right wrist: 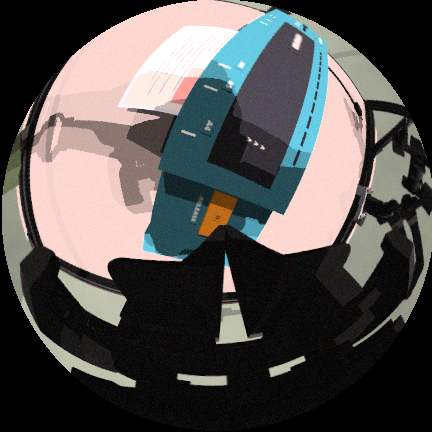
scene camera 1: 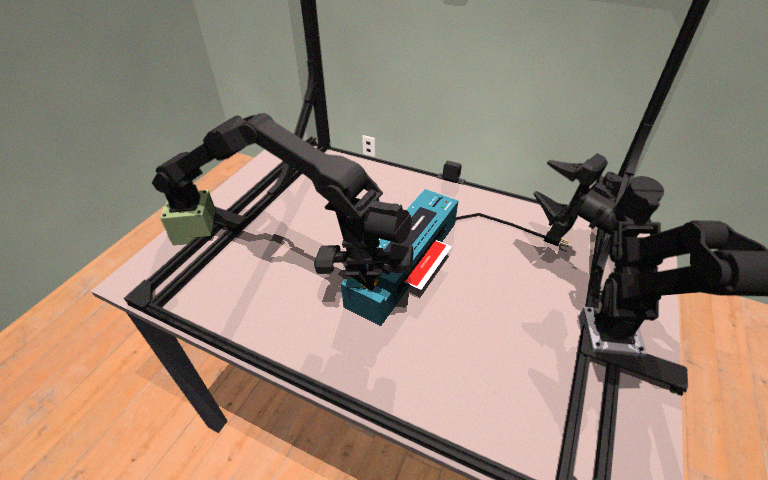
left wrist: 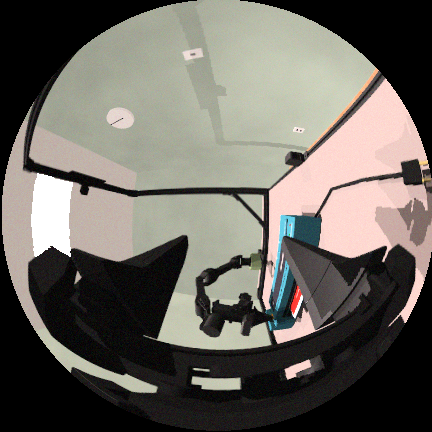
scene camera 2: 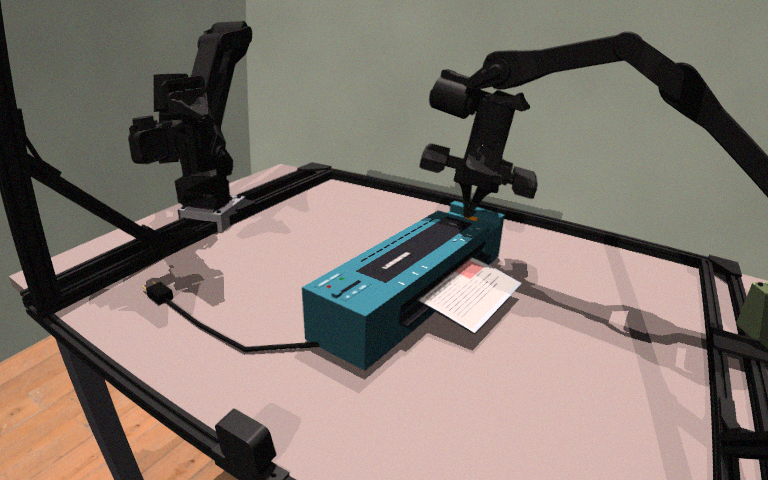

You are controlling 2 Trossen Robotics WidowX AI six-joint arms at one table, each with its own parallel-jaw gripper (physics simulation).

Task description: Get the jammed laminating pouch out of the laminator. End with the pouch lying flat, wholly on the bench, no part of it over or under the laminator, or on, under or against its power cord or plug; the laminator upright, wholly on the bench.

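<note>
The teal laminator stands upright mid-bench. The pouch sticks out of both long sides: a red part on one, a white printed part on the other, raised above the bench. My right gripper is shut and empty, tips down at the orange release lever. My left gripper is open and empty in the air near the plug's side; its fingers are unclear in scene camera 2.
The black cord runs from the laminator's end to the plug on the bench. A small black box stands at the bench edge. A green block is under the right arm's base.
</note>
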